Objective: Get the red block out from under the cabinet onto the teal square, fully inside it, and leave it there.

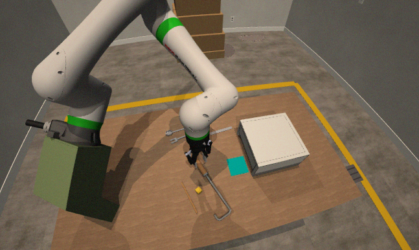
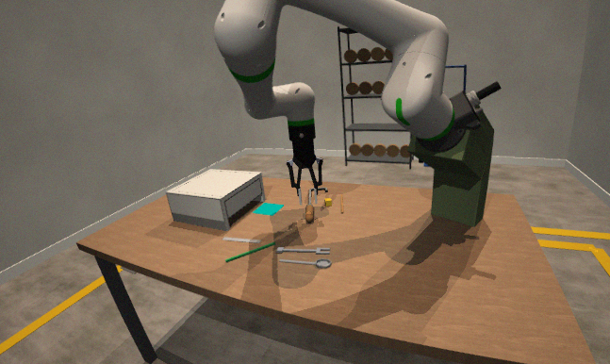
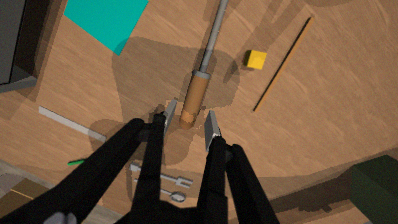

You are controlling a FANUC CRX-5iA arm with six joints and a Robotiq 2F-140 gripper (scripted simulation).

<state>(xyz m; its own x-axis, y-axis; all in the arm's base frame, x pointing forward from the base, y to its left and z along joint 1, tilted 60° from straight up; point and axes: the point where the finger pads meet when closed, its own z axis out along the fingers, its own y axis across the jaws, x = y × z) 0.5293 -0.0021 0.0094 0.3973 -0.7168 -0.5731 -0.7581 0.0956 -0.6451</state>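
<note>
Right now the fork is 210 mm to the left of my hand, 90 mm below it and 90 mm behind it. Also, from my hand: yellow cube 130 mm to the right, 80 mm below, 20 mm behind; teal square 210 mm ahead, 90 mm below, 10 mm to the right; flat grey bar 240 mm to the left, 150 mm ahead, 90 mm below.
</note>
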